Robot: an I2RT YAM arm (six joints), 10 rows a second.
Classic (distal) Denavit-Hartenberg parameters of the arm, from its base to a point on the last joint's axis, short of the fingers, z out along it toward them. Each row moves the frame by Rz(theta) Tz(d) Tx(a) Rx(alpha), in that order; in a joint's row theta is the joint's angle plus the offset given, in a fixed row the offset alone. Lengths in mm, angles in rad.
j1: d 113.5, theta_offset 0, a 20, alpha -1.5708
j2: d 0, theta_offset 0, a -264, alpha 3.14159
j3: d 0, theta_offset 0.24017, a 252.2, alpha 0
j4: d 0, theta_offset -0.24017, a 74, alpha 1.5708
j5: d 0, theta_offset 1.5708, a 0, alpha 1.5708
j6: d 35.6, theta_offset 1.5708, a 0, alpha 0
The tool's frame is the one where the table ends.
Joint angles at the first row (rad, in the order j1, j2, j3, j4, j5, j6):
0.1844, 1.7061, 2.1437, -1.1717, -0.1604, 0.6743
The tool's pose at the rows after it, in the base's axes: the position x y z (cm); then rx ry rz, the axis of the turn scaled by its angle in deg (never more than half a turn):
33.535 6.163 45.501 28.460 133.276 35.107
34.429 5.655 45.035 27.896 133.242 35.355
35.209 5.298 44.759 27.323 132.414 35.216
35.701 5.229 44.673 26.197 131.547 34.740
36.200 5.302 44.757 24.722 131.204 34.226
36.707 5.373 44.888 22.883 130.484 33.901
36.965 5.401 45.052 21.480 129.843 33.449
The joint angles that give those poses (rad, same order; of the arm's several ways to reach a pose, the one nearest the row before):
0.1635, 1.7260, 2.1437, -1.1576, -0.1761, 0.6620
0.1429, 1.7454, 2.1437, -1.1381, -0.1967, 0.6426
0.1291, 1.7607, 2.1437, -1.1099, -0.2035, 0.6277
0.1257, 1.7702, 2.1452, -1.0862, -0.2012, 0.6113
0.1261, 1.7912, 2.1727, -1.0847, -0.2001, 0.5915
0.1261, 1.8103, 2.1976, -1.0752, -0.2020, 0.5690
0.1261, 1.8206, 2.2139, -1.0687, -0.2008, 0.5507

